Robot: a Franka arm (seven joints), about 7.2 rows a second.
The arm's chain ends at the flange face. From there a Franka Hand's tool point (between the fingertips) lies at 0.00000 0.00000 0.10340 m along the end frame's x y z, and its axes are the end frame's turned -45 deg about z.
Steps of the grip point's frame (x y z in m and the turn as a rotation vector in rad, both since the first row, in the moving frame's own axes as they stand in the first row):
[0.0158 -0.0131 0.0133 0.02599 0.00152 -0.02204]
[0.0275 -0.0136 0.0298 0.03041 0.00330 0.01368]
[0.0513 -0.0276 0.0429 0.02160 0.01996 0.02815]
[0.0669 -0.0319 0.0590 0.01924 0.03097 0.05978]
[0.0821 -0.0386 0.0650 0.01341 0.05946 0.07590]
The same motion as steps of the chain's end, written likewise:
[0.0037 -0.0184 0.0133 0.01945 -0.01730 -0.02204]
[0.0118 -0.0266 0.0298 0.02384 -0.01917 0.01368]
[0.0168 -0.0528 0.0429 0.02939 -0.00116 0.02815]
[0.0238 -0.0662 0.0591 0.03550 0.00829 0.05978]
[0.0272 -0.0802 0.0652 0.05153 0.03256 0.07590]

